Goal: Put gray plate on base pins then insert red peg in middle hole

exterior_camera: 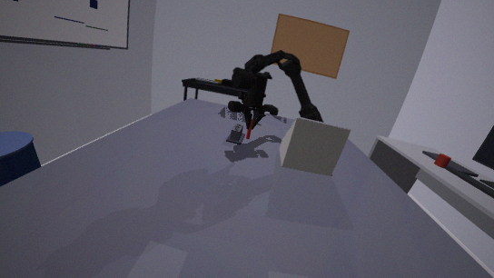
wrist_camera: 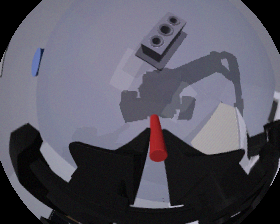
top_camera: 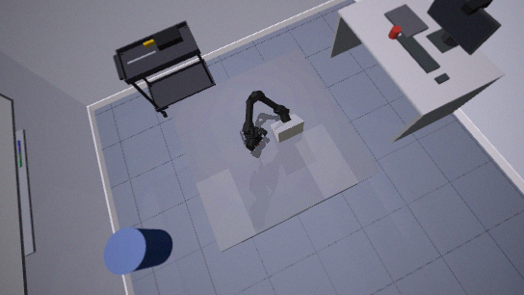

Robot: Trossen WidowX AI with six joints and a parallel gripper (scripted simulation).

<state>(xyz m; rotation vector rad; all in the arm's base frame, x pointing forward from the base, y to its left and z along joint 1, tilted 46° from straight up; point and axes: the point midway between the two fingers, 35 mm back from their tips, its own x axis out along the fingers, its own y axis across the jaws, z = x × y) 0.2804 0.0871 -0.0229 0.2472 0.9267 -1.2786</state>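
Now: gripper tip 6 cm short of the gray plate, 14 cm to the left of it and 7 cm above it. Also, from my gripper tip: red peg: right at my gripper tip.
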